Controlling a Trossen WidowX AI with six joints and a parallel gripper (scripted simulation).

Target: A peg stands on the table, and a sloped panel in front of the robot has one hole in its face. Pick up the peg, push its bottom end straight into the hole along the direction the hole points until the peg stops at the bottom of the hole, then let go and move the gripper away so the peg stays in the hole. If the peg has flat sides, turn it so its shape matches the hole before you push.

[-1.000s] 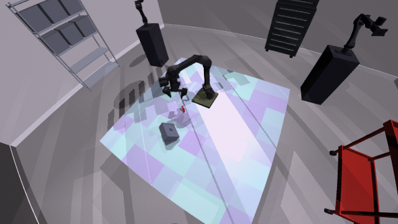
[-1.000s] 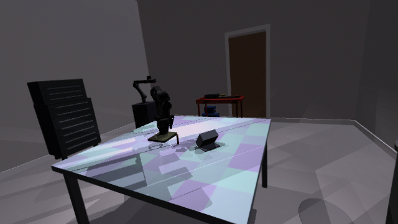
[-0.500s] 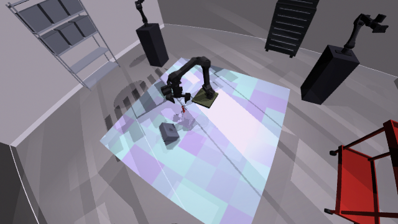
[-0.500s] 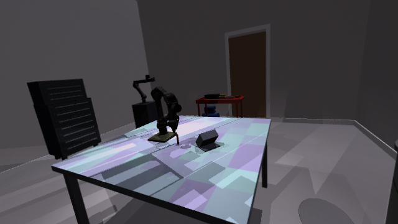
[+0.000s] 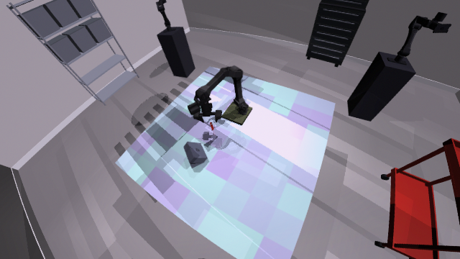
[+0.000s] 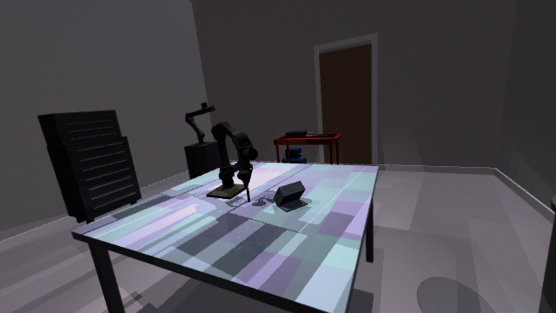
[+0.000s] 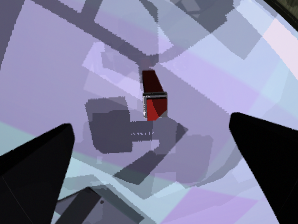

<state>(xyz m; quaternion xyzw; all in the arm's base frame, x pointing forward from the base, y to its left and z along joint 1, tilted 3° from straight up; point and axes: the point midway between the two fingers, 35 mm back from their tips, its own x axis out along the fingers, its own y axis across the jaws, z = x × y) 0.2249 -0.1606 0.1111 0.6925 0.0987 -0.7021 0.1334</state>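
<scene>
The red peg lies 40 mm below my gripper tip. The rest, counted from my gripper tip: grey sloped panel 230 mm ahead, 40 mm below.
</scene>
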